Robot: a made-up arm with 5 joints.
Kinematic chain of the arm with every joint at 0, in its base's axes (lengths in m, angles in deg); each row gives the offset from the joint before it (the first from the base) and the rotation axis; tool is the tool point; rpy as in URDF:
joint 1: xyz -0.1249 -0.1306 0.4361 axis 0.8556 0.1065 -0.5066
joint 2: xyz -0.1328 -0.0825 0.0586 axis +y
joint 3: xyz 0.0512 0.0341 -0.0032 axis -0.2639 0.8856 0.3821
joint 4: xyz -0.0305 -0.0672 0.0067 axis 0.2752 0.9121 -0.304
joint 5: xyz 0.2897 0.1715 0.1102 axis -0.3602 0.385 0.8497
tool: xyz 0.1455 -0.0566 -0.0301 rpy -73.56 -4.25 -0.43
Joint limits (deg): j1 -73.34..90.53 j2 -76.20..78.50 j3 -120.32..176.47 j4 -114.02..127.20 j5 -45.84..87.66
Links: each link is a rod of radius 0.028 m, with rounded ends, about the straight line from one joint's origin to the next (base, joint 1, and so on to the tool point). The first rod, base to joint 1, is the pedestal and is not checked.
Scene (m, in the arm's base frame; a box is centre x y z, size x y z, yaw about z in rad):
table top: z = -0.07
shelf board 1: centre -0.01 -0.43 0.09 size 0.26 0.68 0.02 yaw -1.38
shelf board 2: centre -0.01 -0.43 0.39 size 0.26 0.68 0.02 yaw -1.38
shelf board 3: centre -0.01 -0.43 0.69 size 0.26 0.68 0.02 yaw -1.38
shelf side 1: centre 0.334 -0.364 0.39 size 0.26 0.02 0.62 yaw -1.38
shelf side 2: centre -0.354 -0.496 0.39 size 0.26 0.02 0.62 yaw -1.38
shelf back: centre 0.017 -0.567 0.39 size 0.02 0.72 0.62 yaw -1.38
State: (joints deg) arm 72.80 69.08 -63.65 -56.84 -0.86
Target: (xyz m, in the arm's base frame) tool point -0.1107 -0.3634 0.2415
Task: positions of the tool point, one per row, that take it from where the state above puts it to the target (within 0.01 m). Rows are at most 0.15 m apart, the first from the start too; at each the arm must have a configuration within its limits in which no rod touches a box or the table.
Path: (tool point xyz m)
1: 0.0376 -0.3894 0.5595
2: 0.0941 -0.3220 0.5622
3: 0.1361 -0.2394 0.5511
4: 0.1569 -0.1508 0.5207
5: 0.1532 -0.0695 0.4687
6: 0.1259 -0.0104 0.3978
7: 0.0804 0.0136 0.3167
8: 0.0252 -0.0051 0.2389
9: -0.0292 -0.0657 0.1803
10: -0.0735 -0.1582 0.1559
11: -0.1012 -0.2649 0.1756
12: -0.1107 -0.3634 0.2415

